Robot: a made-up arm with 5 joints.
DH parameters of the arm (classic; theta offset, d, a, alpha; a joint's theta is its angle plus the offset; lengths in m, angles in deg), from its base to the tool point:
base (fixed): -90 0.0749 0 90
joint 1: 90 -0.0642 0.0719 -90
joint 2: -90 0.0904 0.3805 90
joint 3: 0 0.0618 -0.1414 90
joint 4: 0 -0.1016 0.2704 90
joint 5: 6.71 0 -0.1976 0
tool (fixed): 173.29 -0.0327 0 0
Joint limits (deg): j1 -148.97..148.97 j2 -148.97..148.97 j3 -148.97..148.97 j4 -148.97..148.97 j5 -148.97..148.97
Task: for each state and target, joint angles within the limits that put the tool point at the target. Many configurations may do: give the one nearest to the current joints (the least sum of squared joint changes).
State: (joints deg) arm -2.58 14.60 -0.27 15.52 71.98
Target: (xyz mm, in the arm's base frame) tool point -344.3 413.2 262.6
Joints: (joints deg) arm 4.29 34.25 9.96 3.57 73.23
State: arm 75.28 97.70 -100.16 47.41 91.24
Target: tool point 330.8 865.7 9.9
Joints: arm 81.08 137.11 -108.18 96.13 100.42
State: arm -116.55 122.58 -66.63 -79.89 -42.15
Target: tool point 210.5 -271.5 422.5
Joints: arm -64.57 109.21 -68.39 -90.58 -33.16
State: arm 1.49 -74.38 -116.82 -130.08 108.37
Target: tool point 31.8 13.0 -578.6
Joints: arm -2.53 -105.53 -133.14 -95.10 87.65
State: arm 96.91 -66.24 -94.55 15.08 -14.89
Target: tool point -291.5 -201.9 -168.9
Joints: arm 71.80 -30.58 -90.48 14.40 -7.76
